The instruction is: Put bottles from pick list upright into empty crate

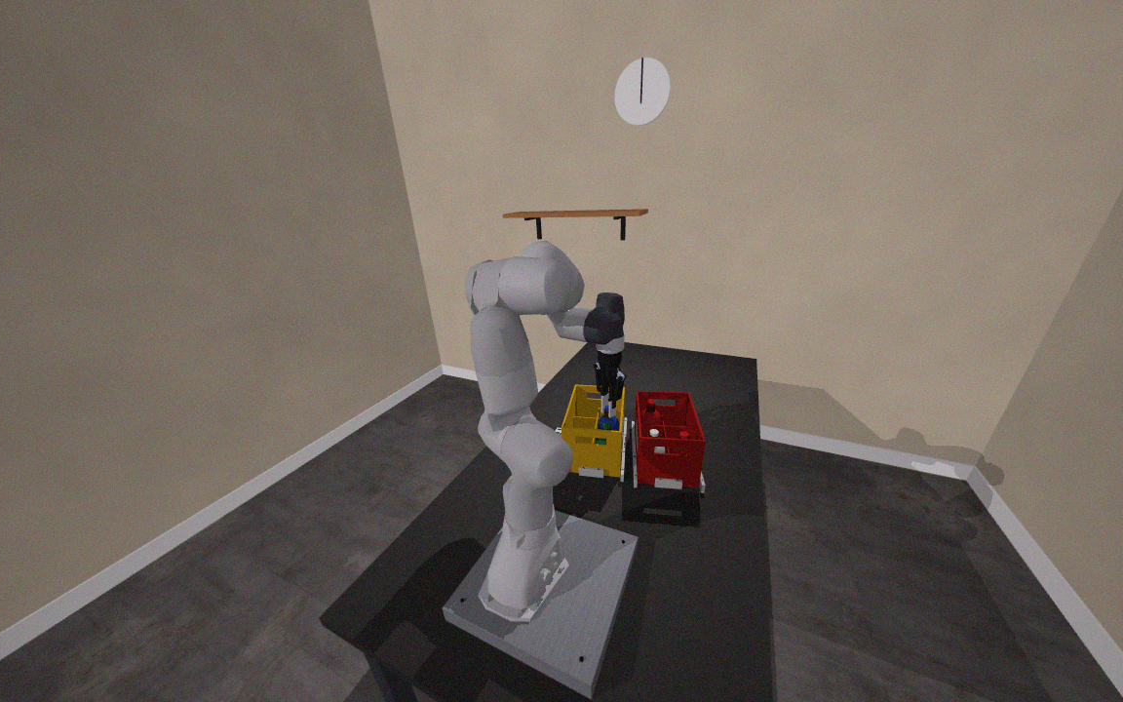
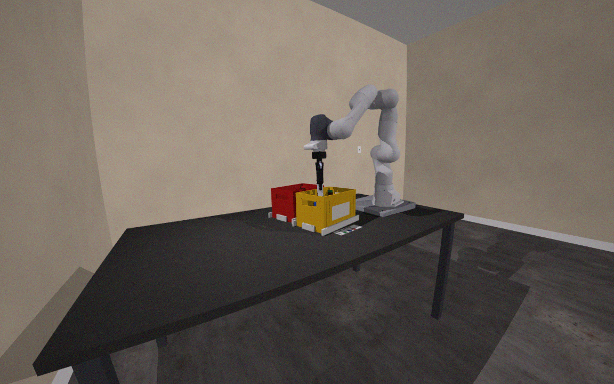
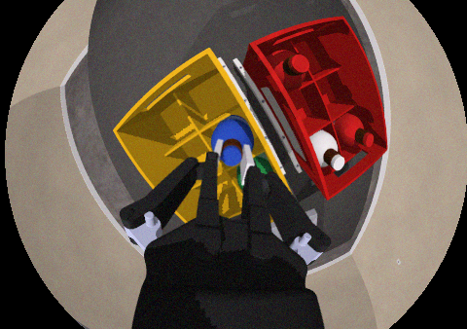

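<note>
My gripper is now 8 cm above the blue-labelled bottle. The rest, counted from my hand: green-labelled bottle: 9 cm behind, 2 cm to the right, 9 cm below; then white-capped bottle: 7 cm behind, 17 cm to the right, 9 cm below; then yellow crate: 1 cm behind, 4 cm to the left, 9 cm below.
</note>
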